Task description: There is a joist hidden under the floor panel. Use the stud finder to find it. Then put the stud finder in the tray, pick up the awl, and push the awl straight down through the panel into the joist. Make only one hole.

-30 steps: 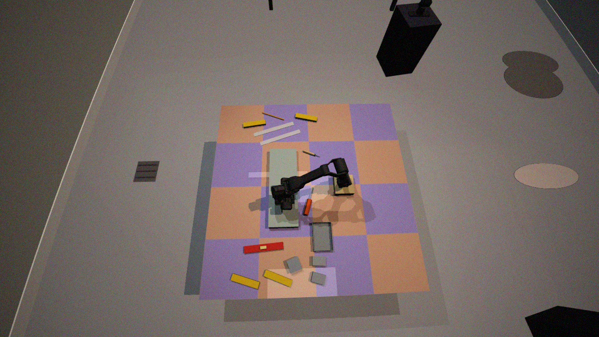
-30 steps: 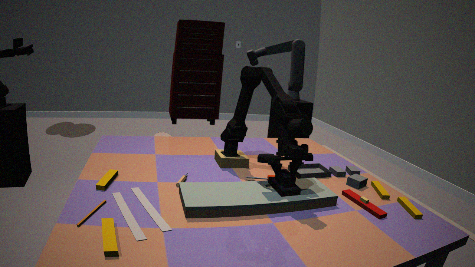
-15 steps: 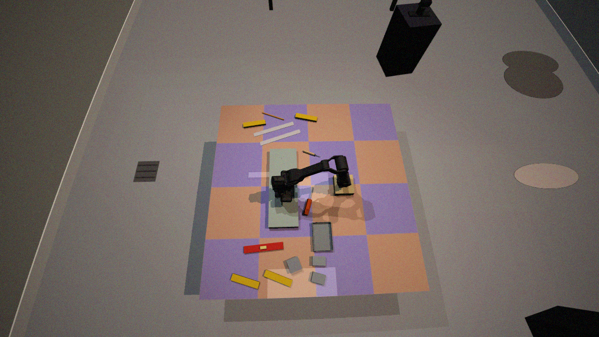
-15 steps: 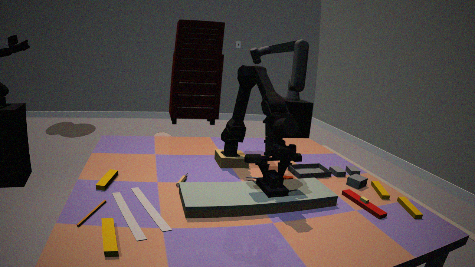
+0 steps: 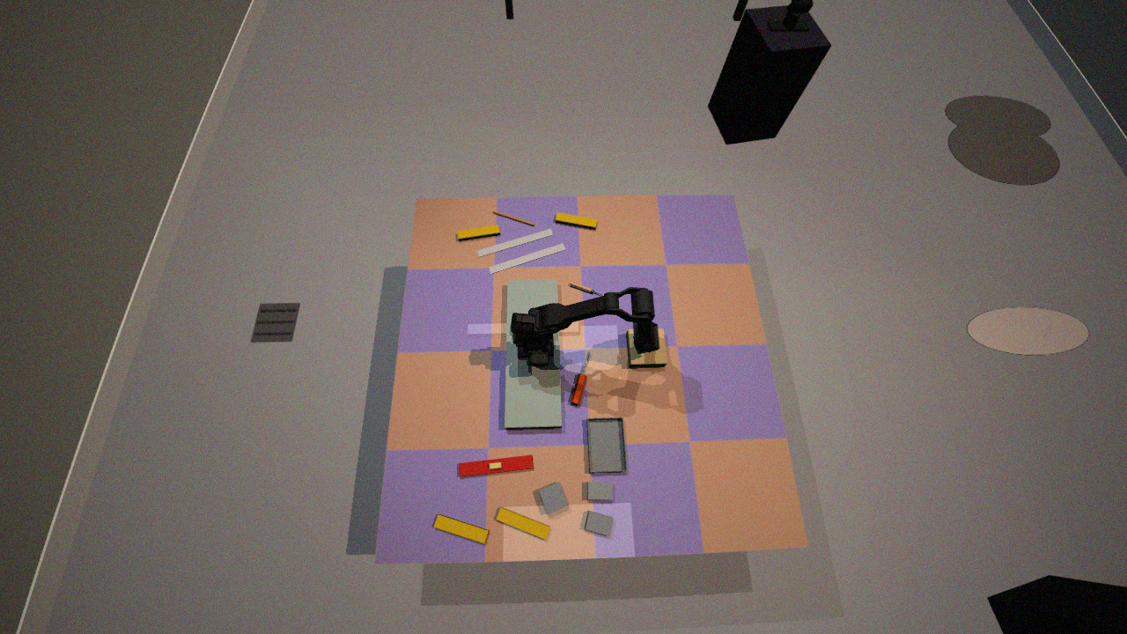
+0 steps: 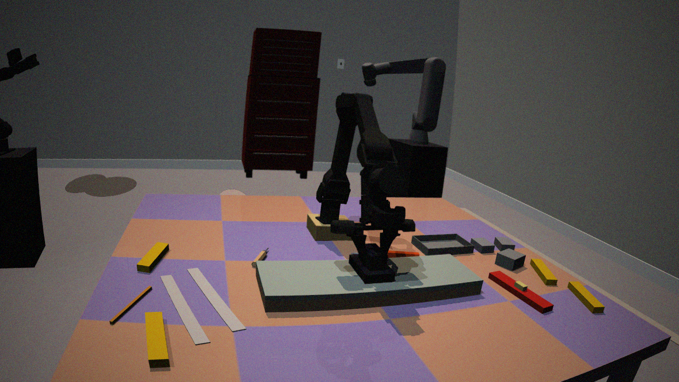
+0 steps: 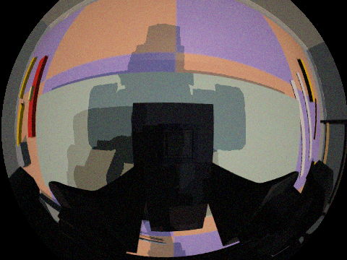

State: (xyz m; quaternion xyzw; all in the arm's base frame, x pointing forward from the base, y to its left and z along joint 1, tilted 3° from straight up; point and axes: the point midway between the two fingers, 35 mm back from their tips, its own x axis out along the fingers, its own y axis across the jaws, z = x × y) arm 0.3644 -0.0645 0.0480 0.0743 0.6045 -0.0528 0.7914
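My gripper tip is 36 cm to the right of the tray, 17 cm past it and 5 cm above it. The rest, counted from my gripper tip: stud finder (2 cm above, 1 cm ahead); then awl (24 cm behind, 19 cm to the right, 6 cm below); then red level (35 cm to the left, 18 cm ahead, 5 cm below).
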